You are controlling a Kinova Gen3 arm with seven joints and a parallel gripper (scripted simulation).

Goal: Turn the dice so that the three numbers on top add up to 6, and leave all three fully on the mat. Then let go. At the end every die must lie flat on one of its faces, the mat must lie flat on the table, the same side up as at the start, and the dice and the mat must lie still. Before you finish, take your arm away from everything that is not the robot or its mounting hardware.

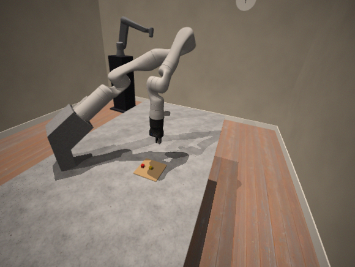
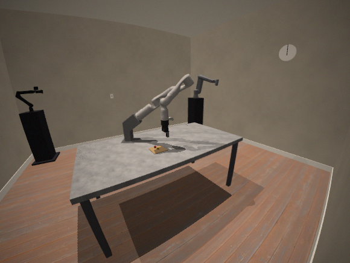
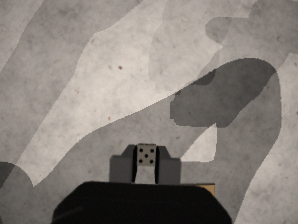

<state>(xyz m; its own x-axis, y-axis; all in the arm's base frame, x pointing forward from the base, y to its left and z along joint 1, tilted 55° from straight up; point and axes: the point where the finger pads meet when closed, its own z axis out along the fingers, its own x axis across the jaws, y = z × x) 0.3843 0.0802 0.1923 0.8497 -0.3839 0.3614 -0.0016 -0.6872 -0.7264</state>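
Now: the yellow die 2 cm ahead of my hand, 12 cm to the right of it and 11 cm below it. Round my hand: tan mat (2 cm ahead, 12 cm to the right, 12 cm below); white die (1 cm below); red die (2 cm behind, 13 cm to the right, 11 cm below).
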